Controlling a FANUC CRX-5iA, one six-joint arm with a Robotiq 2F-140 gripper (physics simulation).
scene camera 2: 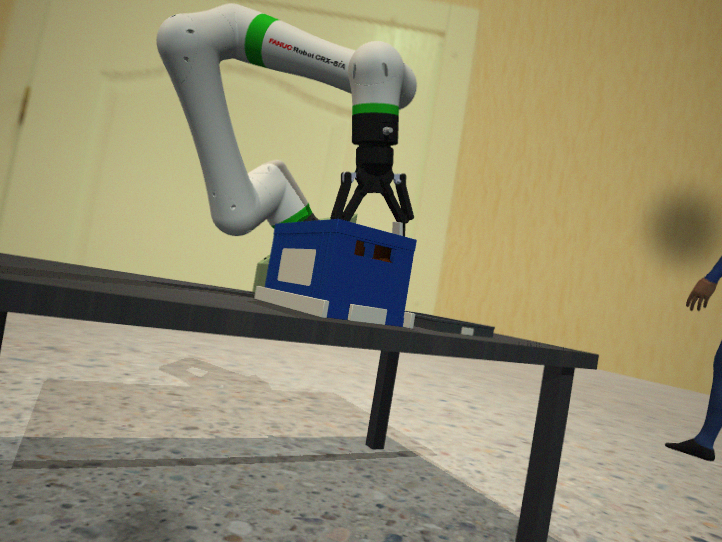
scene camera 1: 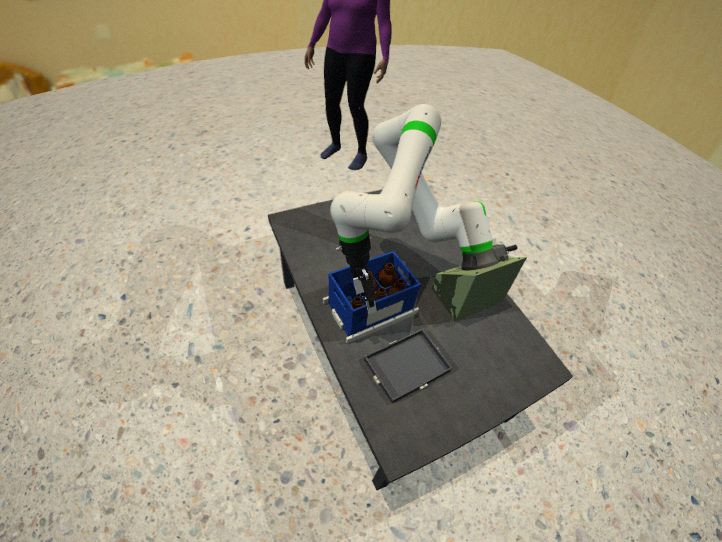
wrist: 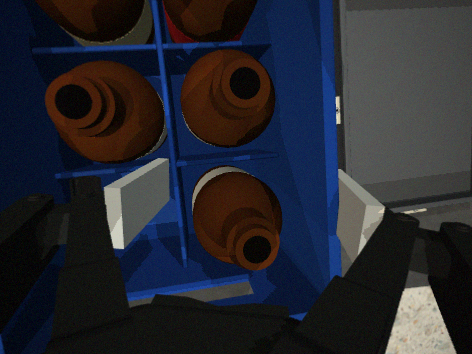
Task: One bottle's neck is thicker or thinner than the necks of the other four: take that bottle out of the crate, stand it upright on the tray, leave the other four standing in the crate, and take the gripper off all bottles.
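Places are measured from the arm's base along level axes (x ahead, y left, z up), in centimetres.
Pixels of known places: gripper, between the fingertips: [scene camera 2: 372,256] [scene camera 1: 366,302] [wrist: 246,184]; arm's base, origin of its link: [scene camera 1: 480,265].
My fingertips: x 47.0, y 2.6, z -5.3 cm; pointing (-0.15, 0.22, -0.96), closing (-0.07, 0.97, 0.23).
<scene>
For each thing: its top centre in the pictures, then the offset to it from my fingertips.
- blue crate, centre of its top: [wrist: 153,88] [scene camera 2: 341,231] [scene camera 1: 374,278] dx -4.8, dy -6.1, dz +4.4 cm
- middle bottle, centre of its top: [wrist: 245,83] [scene camera 2: 358,241] [scene camera 1: 381,290] dx -6.0, dy -1.5, dz +3.2 cm
- middle-left bottle, centre of its top: [wrist: 73,101] dx -3.7, dy -10.0, dz +3.2 cm
- grey tray, centre of its top: [wrist: 422,102] [scene camera 2: 428,315] [scene camera 1: 408,362] dx -10.1, dy +21.5, dz -10.5 cm
In the wrist view brown bottles stand in the blue crate [scene camera 1: 339,306] [scene camera 2: 367,285] [wrist: 305,150]. A bottle [scene camera 1: 357,301] [wrist: 225,200] in the end compartment on the tray side lies below and between the fingers, with gaps both sides. Next to it are a middle bottle [wrist: 200,105] and a middle-left bottle [wrist: 135,110], whose mouth ring looks wider. Two further bottles [wrist: 100,20] [wrist: 210,17] show partly, necks cut off. My gripper [scene camera 1: 365,293] [scene camera 2: 370,220] [wrist: 246,184] is open and holds nothing. The grey tray [scene camera 1: 408,367] [scene camera 2: 449,324] [wrist: 410,100] bears no bottle.
Light strips [scene camera 1: 381,326] [scene camera 2: 291,300] run along the crate's foot. A green block [scene camera 1: 481,291] carries the arm's base on the dark table [scene camera 1: 489,385] [scene camera 2: 466,347]. The crate's walls and dividers [wrist: 169,125] stand close around the bottles. A person [scene camera 1: 349,70] stands behind the table.
</scene>
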